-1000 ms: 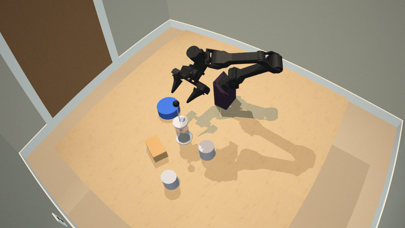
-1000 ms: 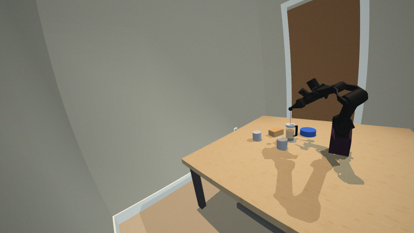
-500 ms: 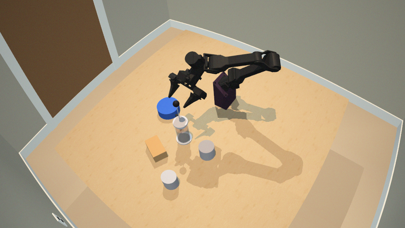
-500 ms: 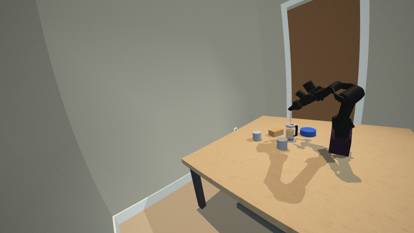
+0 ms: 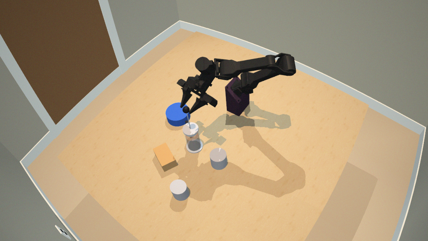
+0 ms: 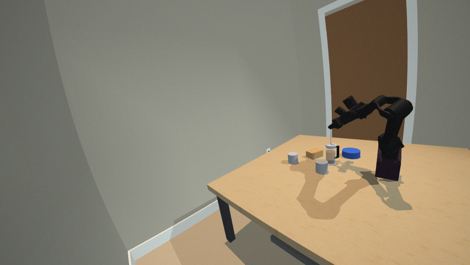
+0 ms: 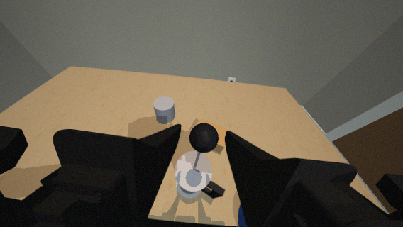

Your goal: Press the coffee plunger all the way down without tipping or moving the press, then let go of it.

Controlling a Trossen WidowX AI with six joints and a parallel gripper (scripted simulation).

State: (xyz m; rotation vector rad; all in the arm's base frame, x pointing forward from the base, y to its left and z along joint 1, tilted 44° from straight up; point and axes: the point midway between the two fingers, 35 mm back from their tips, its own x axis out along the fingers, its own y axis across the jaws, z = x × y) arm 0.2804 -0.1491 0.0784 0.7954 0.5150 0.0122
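The glass coffee press lies 130 mm below my gripper tip, 20 mm behind it and 10 mm to the right of it. From my gripper tip the other things lie so: orange box: 230 mm below, 120 mm ahead, 70 mm to the right.
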